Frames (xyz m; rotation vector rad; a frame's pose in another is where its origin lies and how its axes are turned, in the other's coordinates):
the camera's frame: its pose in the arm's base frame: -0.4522 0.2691 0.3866 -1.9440 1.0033 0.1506
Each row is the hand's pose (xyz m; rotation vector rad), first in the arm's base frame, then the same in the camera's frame.
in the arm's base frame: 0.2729 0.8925 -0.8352 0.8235 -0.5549 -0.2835
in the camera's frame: 0.6861 0.1569 1.3827 -2.7898 1.2098 0.5058
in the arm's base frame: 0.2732 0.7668 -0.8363 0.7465 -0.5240 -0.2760
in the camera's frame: 0.7605 0.1890 1.2866 2.8175 -1.2288 -0.5227
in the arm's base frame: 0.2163 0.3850 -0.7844 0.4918 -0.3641 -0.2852
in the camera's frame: 0.9224 0.2899 0.9470 2.5731 -1.0575 -0.4693
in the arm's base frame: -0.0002 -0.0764 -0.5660 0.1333 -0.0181 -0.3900
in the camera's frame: 0.9474 0.4104 0.4064 2.2488 -0.6484 -0.3280
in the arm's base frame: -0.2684 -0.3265 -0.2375 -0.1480 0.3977 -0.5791
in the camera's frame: 0.7629 0.4401 -0.0491 1.9733 -0.1524 -0.1485
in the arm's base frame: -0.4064 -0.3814 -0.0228 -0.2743 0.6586 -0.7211
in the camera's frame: 0.6033 0.4062 -0.2529 1.8219 0.1584 -0.0367
